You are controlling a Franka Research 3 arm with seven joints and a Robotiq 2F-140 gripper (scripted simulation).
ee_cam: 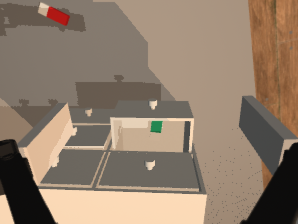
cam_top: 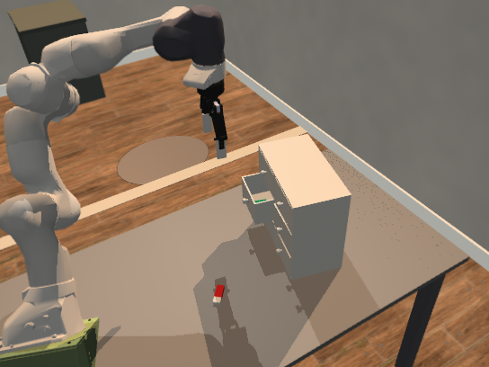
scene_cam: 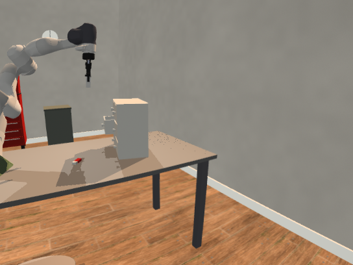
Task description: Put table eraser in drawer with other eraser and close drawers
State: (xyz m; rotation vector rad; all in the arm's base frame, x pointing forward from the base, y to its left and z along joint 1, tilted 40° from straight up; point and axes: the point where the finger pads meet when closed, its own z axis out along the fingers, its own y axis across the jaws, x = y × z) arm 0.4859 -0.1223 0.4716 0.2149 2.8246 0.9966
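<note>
The white eraser is 400 mm below my hand, 230 mm to the right of it and 110 mm behind it. From my hand the other things lie so: small green thing 290 mm below, 150 mm ahead, 20 mm to the right.
</note>
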